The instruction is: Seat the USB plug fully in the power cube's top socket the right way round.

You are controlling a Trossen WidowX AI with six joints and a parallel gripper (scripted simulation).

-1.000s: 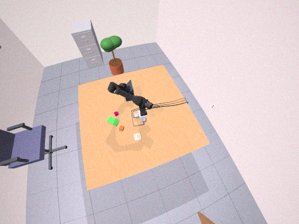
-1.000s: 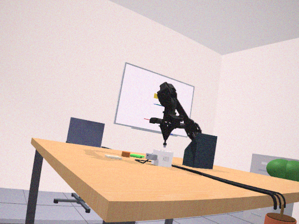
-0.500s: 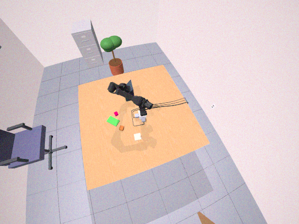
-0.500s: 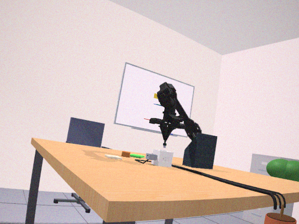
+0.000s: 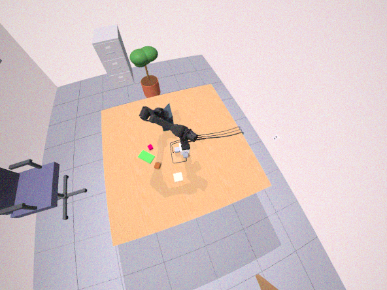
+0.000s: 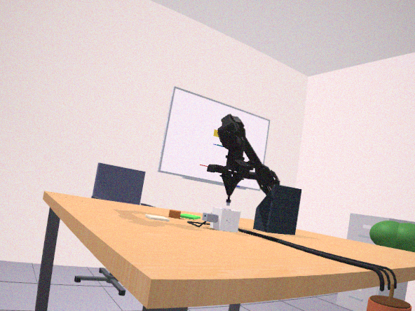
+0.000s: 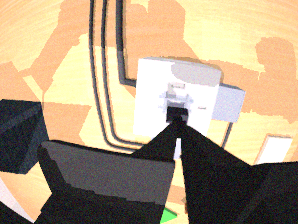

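The dark USB plug is 20 mm below my gripper tip. From my gripper tip the other things lie so: pink block (290 mm to the right, 110 mm below, 90 mm behind); then white pad (220 mm ahead, 120 mm below, 100 mm to the right); then orange block (250 mm to the right, 110 mm below, 100 mm ahead).
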